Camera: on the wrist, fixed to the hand. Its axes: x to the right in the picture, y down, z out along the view.
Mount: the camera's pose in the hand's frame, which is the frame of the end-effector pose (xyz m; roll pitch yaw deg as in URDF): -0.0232 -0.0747 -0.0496 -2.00 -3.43 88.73
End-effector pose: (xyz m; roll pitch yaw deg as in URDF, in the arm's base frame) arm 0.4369 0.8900 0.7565 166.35 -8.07 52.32
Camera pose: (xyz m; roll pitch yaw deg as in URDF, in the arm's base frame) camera 0.3535 0.9199 0.7835 -174.10 -10.30 -37.85
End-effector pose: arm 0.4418 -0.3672 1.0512 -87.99 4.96 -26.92
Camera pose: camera 0.4032 -0.4061 1.1258 32.25 83.43 97.11
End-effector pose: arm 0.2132 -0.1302 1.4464 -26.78 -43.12 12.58
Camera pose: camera 0.2232 -0.2192 1.4228 -47.90 15.91 85.22
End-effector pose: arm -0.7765 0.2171 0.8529 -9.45 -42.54 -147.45
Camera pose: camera -0.8270 0.2819 0.8102 -44.84 3.57 -62.46
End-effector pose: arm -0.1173 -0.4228 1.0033 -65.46 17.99 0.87
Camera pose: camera -0.1236 -0.4990 1.0555 30.97 57.85 119.09
